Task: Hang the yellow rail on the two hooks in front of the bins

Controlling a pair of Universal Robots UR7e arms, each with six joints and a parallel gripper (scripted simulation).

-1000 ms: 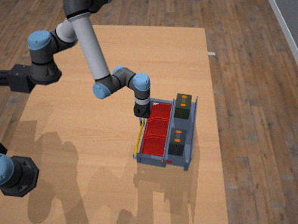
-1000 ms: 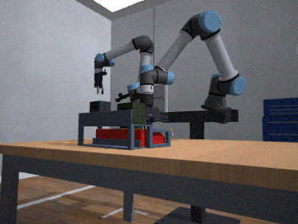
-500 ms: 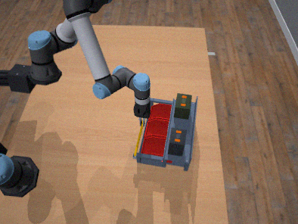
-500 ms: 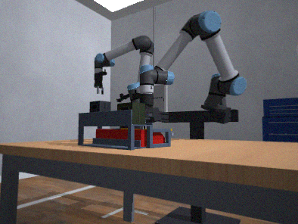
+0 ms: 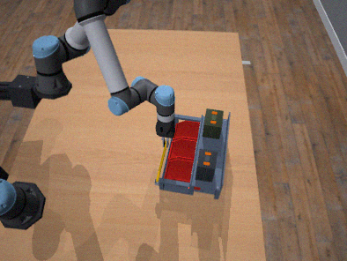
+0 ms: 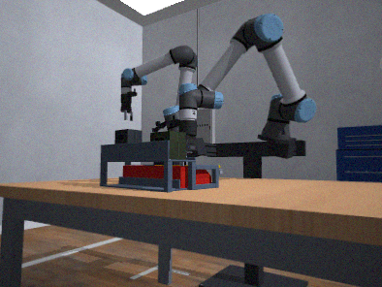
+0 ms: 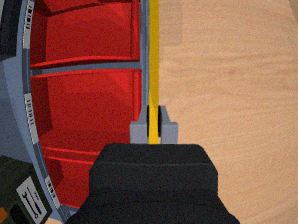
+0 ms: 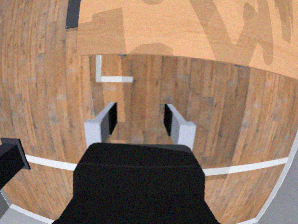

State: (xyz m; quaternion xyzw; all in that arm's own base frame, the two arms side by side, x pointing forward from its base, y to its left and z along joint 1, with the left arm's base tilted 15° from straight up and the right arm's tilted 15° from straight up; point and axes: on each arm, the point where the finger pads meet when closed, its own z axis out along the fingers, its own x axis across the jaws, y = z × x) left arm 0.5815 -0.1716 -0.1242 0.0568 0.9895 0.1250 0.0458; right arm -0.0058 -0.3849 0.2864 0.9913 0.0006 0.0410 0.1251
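Now: left hand 20 mm above the yellow rail. From my left hand the other things lie so: dark box: 170 mm ahead, 160 mm to the right, 70 mm above; then grey-blue shelf: 130 mm ahead, 30 mm to the right, 30 mm below; then green box: 220 mm ahead, 70 mm to the left, 50 mm above.
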